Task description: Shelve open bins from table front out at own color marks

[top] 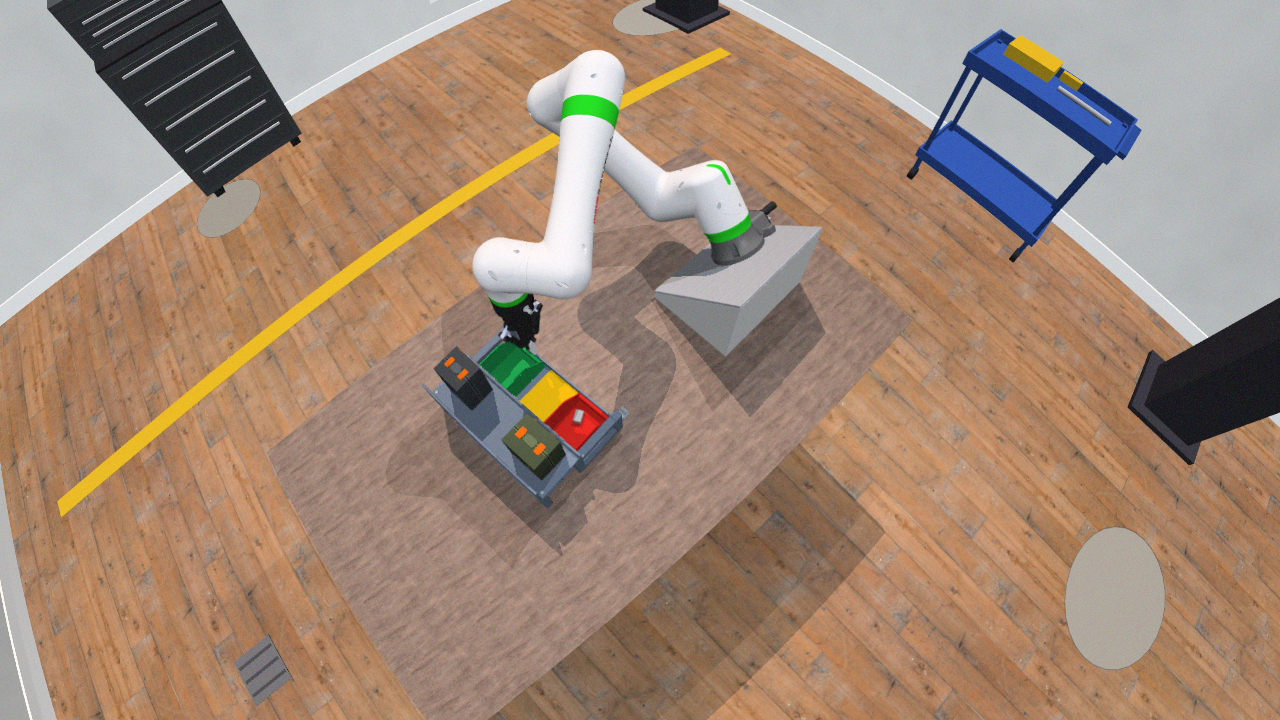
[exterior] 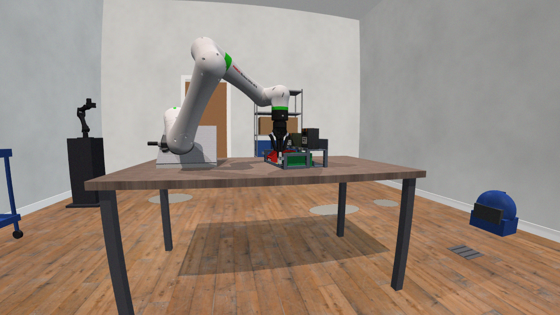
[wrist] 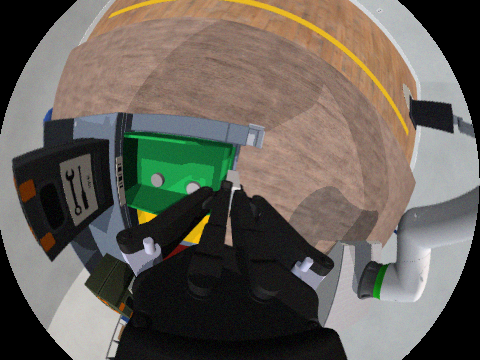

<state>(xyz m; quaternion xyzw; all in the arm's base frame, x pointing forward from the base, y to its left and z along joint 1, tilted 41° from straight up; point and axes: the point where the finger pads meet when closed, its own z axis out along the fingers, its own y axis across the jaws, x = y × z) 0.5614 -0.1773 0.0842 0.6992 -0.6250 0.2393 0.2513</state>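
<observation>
My hand is 9 cm short of the green bin, 1 cm to the right of it and 1 cm above it. Round my hand: red bin 24 cm to the left, 7 cm ahead, 1 cm below.
</observation>
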